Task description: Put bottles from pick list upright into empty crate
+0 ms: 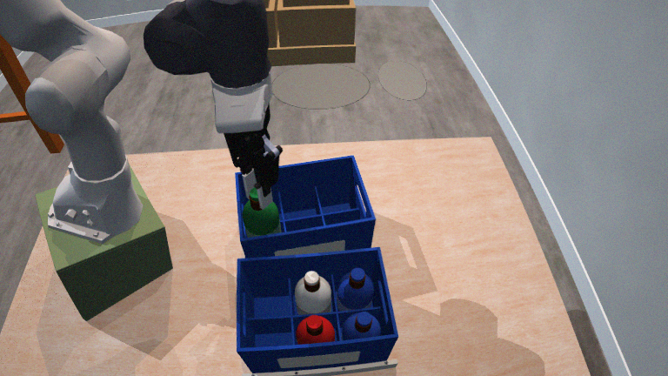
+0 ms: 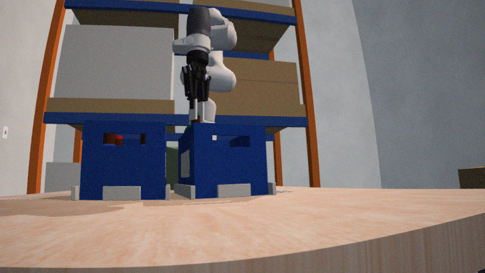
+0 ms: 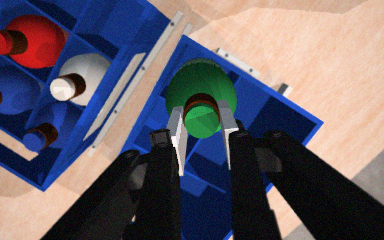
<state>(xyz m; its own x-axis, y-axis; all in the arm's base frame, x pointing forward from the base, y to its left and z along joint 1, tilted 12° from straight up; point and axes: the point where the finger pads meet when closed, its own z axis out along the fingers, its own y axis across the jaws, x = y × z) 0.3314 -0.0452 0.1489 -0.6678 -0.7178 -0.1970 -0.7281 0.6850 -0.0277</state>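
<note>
Now: the green-labelled bottle 8 cm below my hand. Also, from my hand: red bottle (9 cm ahead, 23 cm to the right, 18 cm below); then blue bottle (18 cm ahead, 13 cm to the right, 18 cm below); then white bottle (9 cm ahead, 14 cm to the right, 18 cm below).
</note>
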